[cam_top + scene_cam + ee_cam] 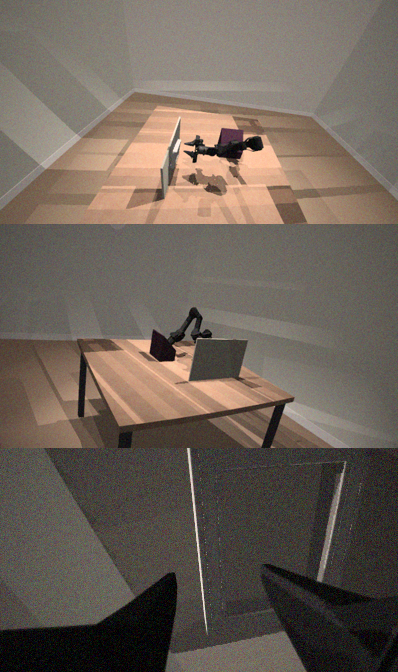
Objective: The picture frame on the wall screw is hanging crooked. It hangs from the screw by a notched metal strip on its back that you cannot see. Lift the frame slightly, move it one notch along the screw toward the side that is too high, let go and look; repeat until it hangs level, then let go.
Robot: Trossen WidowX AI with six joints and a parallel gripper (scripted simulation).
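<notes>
The picture frame is 6 cm ahead of my gripper tip, 5 cm below it and 1 cm to the left of it. Round my gripper tip: grey wall panel: 7 cm ahead, 6 cm below, 1 cm to the left.
</notes>
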